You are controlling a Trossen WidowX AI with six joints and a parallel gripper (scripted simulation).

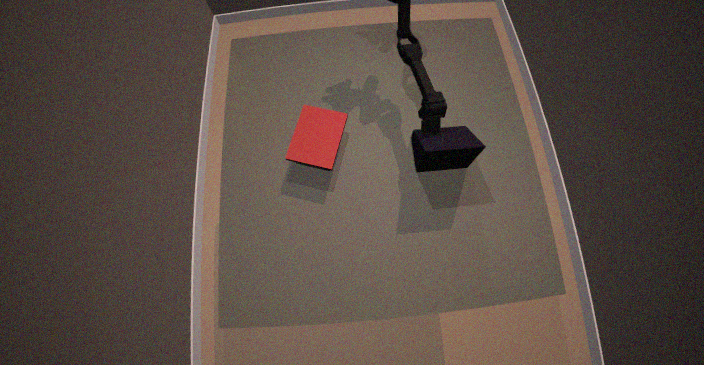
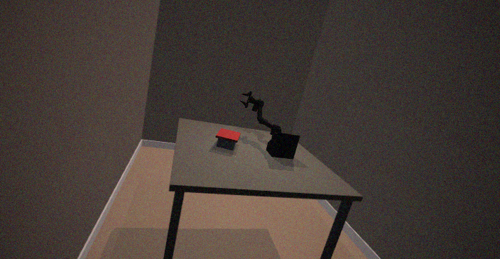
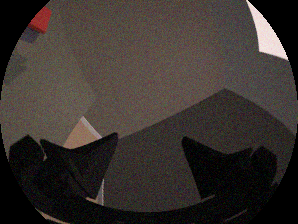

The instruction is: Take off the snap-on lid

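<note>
My gripper tip is 62 cm to the right of the red lid, 25 cm above it and 13 cm short of it. Round my gripper tip: blue storage box (62 cm to the left, 30 cm below, 13 cm ahead).
</note>
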